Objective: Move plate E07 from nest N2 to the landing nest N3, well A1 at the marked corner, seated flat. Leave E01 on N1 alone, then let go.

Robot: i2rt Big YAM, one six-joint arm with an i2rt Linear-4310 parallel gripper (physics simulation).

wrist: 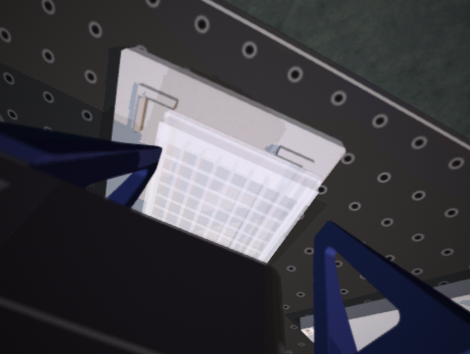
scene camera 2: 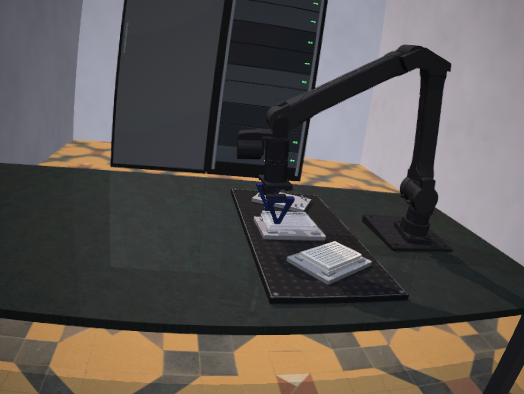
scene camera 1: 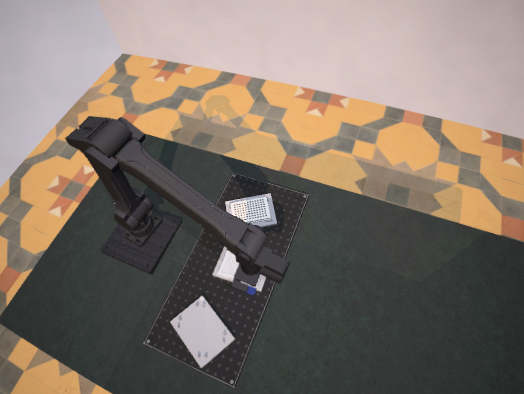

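Observation:
Plate E07 [scene camera 1: 228,265] [scene camera 2: 296,221] [wrist: 225,195], pale and translucent with a grid of wells, sits on the white middle nest N2 [scene camera 2: 314,237] [wrist: 225,112]. My gripper [scene camera 2: 275,218] [wrist: 243,195] is open and empty, pointing down over the plate, its blue fingertips apart on either side of it in the wrist view. Whether they touch the plate cannot be told. Nest N3 [scene camera 1: 202,332] [scene camera 2: 300,205] is bare, with small upright corner stops. Plate E01 [scene camera 1: 250,209] [scene camera 2: 332,255] sits on nest N1 [scene camera 2: 330,278]. Well A1 cannot be made out.
The nests stand in a row on a black perforated board [scene camera 1: 165,330] [scene camera 2: 280,292] [wrist: 390,150]. The arm's base plate [scene camera 1: 160,257] [scene camera 2: 385,237] is beside it on the dark green table [scene camera 1: 375,300] [scene camera 2: 150,260]. A dark cabinet [scene camera 2: 165,90] stands behind the table.

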